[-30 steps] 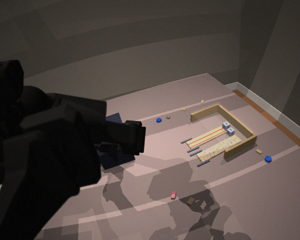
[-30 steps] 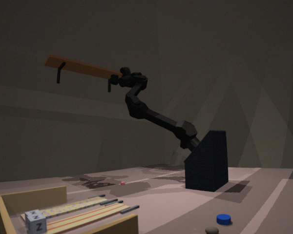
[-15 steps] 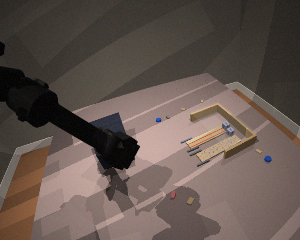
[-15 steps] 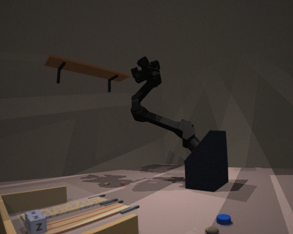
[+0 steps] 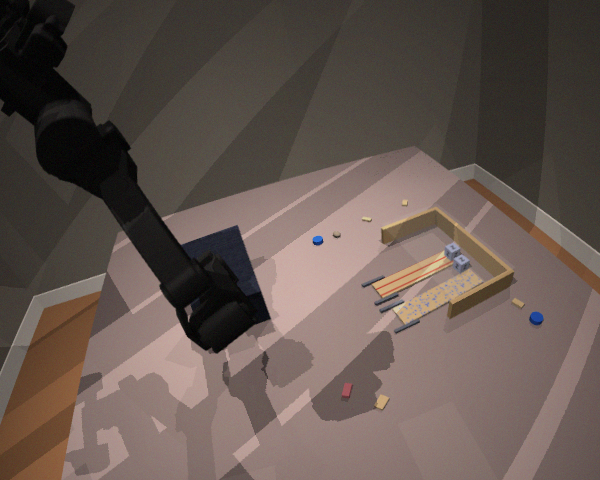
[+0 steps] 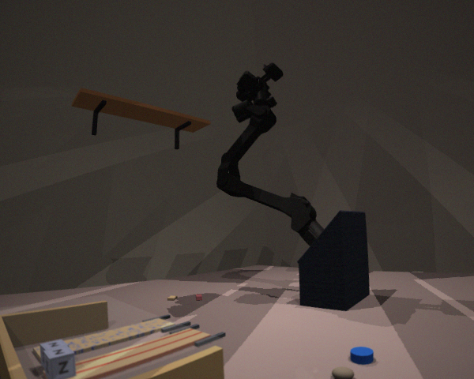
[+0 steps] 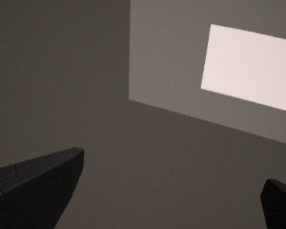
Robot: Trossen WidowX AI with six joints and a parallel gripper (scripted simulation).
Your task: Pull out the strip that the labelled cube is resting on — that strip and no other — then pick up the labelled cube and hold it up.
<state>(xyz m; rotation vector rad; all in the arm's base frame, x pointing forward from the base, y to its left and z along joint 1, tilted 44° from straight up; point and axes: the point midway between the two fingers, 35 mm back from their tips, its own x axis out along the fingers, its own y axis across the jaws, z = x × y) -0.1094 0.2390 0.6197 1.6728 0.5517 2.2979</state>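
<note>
The speckled strip is 59 cm ahead of my gripper tip, 12 cm to the left of it and 77 cm below it. Round my gripper tip: red block: 29 cm ahead, 1 cm to the right, 77 cm below.
</note>
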